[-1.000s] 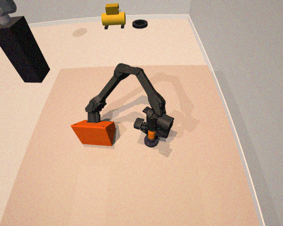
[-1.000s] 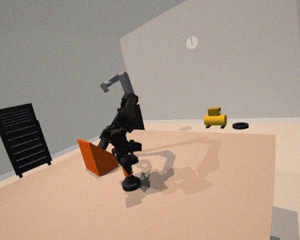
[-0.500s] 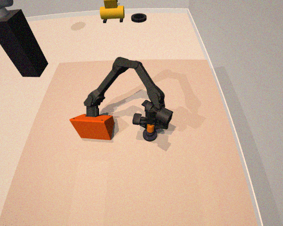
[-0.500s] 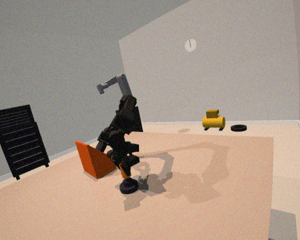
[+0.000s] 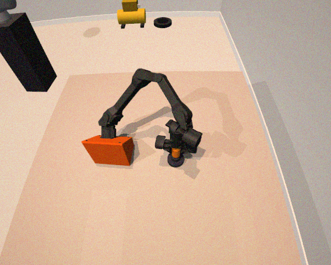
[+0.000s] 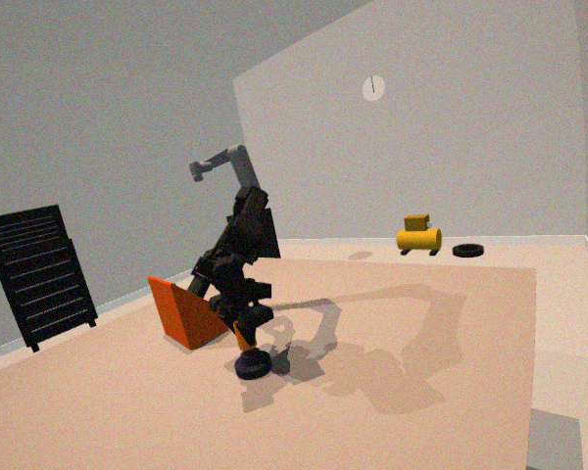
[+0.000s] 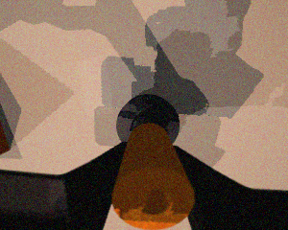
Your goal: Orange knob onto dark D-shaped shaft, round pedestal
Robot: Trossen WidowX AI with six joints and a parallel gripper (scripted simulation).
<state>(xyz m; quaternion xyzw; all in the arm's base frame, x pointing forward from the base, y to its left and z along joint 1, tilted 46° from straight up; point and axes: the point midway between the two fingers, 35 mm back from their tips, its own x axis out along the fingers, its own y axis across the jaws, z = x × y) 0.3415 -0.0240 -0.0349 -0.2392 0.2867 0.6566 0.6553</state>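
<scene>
The orange knob lies 20 mm above my gripper tip. Round my gripper tip: dark round pedestal: 40 mm below.
</scene>
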